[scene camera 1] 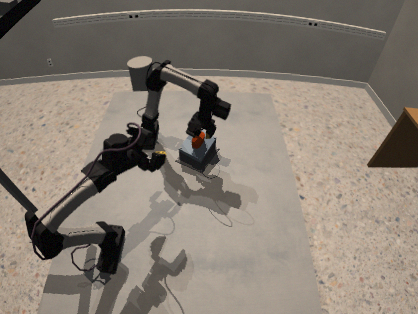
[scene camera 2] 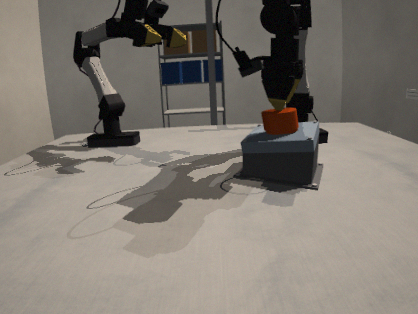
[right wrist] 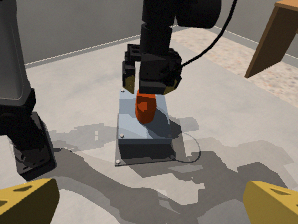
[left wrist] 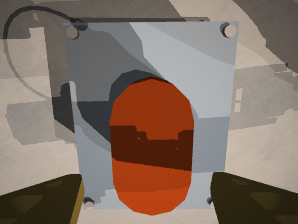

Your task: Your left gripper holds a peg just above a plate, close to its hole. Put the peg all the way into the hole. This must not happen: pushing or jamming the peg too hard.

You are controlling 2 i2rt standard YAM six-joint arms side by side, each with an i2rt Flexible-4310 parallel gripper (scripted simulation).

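Light blue plate and orange peg in sight. My right gripper: visible, also in the right wrist view. My left gripper: visible, also in the left wrist view and the right wrist view.
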